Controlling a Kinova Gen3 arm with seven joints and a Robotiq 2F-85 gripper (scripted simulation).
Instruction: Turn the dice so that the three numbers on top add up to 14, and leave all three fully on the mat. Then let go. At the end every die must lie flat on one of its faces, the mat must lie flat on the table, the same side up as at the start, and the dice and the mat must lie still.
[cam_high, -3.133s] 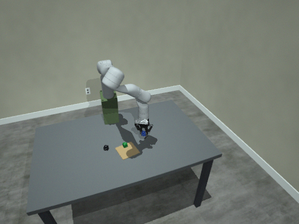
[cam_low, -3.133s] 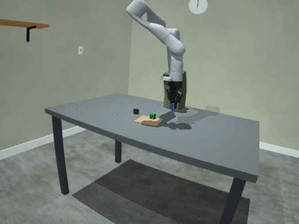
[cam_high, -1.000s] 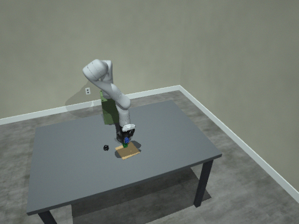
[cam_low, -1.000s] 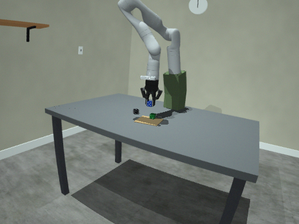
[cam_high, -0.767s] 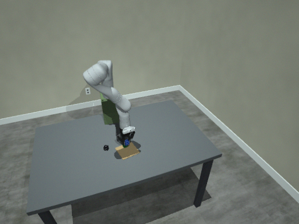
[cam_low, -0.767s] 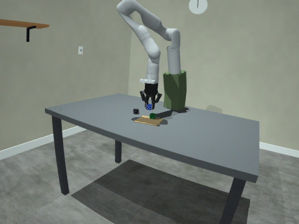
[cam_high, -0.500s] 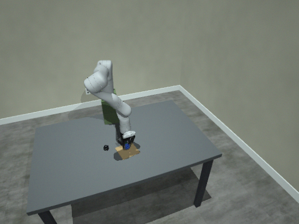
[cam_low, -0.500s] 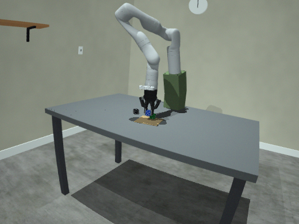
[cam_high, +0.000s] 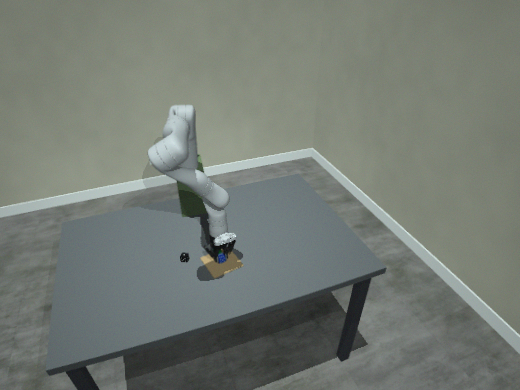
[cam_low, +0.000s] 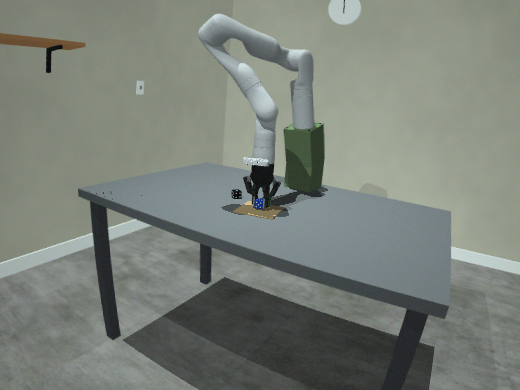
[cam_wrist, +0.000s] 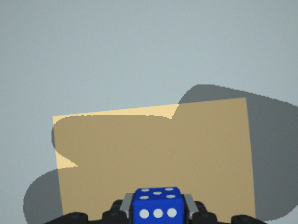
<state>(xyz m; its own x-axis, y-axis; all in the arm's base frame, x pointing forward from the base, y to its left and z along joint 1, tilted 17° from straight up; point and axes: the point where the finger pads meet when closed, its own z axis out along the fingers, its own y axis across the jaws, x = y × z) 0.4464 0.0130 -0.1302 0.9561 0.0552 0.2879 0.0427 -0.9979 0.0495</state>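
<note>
My gripper is now 1 cm above the blue die. Also, from my hand: tan mat (3 cm below); black die (8 cm behind, 14 cm to the right, 1 cm below); green die (5 cm behind, 1 cm below).
</note>
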